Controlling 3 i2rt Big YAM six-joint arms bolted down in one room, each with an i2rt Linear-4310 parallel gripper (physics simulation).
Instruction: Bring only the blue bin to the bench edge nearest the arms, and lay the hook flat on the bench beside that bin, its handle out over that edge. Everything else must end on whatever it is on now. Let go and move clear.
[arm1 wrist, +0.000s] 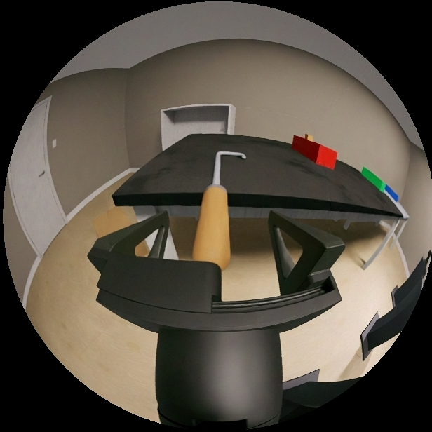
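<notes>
The hook (213, 222) lies on the dark bench (165, 172), its grey metal shaft and bent tip on the top and its wooden handle out over the near edge. My arm1 gripper (218, 225) is open, its fingers apart on either side of the handle, with a gap on both sides; the handle is nearer the left finger. The blue bin (391, 192) shows small at the far right of the bench, next to a green bin (373, 178). A red bin (320, 152) stands on the bench at the back right. The grippers of arm2 and arm3 cannot be made out.
A small tan block (309, 137) shows at the red bin. A grey shelf (233, 120) stands behind the bench. A tan box (112, 221) is on the floor at the left, under the bench's left end. Dark arm parts (395, 320) show at the lower right.
</notes>
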